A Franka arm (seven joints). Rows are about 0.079 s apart.
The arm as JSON. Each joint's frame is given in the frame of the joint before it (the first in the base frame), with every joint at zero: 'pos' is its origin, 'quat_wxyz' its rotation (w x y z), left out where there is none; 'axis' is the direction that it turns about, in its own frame. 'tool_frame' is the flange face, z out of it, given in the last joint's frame.
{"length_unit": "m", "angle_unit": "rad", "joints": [
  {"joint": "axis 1", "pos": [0.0, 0.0, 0.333], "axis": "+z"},
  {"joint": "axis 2", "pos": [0.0, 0.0, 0.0], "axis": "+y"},
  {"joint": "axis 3", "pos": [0.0, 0.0, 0.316], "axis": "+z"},
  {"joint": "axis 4", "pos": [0.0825, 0.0, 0.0], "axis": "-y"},
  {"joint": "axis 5", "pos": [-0.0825, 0.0, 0.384], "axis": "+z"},
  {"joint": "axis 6", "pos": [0.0, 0.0, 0.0], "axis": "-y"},
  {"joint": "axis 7", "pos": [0.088, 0.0, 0.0], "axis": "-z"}
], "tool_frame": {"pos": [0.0, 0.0, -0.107], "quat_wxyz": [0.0, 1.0, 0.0, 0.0]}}
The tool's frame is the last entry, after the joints.
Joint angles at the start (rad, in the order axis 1, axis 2, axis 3, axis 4, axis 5, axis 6, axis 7):
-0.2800 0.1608 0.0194 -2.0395 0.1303 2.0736 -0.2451
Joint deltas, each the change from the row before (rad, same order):
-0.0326 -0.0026 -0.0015 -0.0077 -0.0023 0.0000 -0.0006
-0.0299 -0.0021 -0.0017 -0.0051 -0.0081 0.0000 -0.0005
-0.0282 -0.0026 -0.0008 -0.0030 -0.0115 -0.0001 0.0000
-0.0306 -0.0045 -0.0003 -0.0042 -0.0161 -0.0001 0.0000
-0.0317 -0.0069 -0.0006 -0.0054 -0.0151 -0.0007 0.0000
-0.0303 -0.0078 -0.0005 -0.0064 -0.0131 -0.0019 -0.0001
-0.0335 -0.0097 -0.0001 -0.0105 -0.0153 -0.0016 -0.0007
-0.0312 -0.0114 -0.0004 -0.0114 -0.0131 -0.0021 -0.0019
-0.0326 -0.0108 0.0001 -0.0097 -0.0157 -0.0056 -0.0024
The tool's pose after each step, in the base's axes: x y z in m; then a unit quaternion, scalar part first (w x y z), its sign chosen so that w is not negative. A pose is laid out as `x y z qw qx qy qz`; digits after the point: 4 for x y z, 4 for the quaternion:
0.5404 -0.1574 0.3536 0.0708 -0.9946 0.0588 0.0486
0.5336 -0.1743 0.3525 0.0686 -0.9938 0.0722 0.0499
0.5273 -0.1899 0.3526 0.0647 -0.9931 0.0835 0.0506
0.5196 -0.2063 0.3532 0.0589 -0.9924 0.0946 0.0517
0.5108 -0.2230 0.3547 0.0536 -0.9915 0.1065 0.0524
0.5014 -0.2382 0.3561 0.0492 -0.9903 0.1182 0.0538
0.4897 -0.2540 0.3567 0.0445 -0.9889 0.1304 0.0564
0.4779 -0.2681 0.3579 0.0406 -0.9874 0.1415 0.0587
0.4654 -0.2823 0.3592 0.0364 -0.9857 0.1522 0.0626

